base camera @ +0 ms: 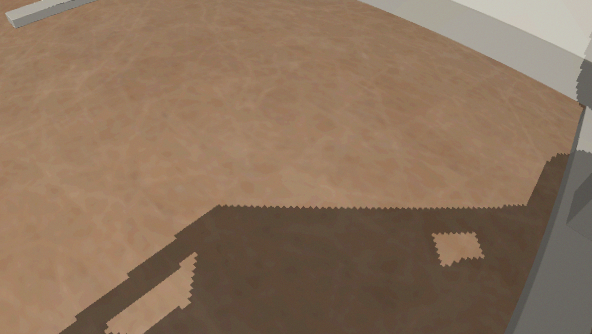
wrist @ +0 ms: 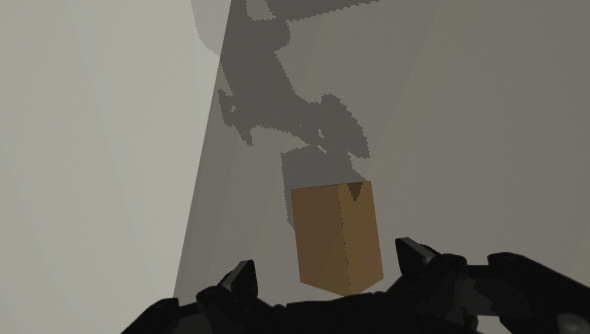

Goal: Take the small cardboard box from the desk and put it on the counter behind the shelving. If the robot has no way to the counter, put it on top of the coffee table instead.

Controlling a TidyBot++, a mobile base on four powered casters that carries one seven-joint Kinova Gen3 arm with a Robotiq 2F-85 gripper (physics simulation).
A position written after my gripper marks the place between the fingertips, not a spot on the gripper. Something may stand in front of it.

Observation:
I see my gripper (wrist: 325, 265), a small brown cardboard box (wrist: 338, 249), a grey desk (base camera: 550, 292) and a pale wall (wrist: 111, 111).
The grey desk also shows in the wrist view (wrist: 465, 124). The base camera view misses the small brown cardboard box: it is out of frame.

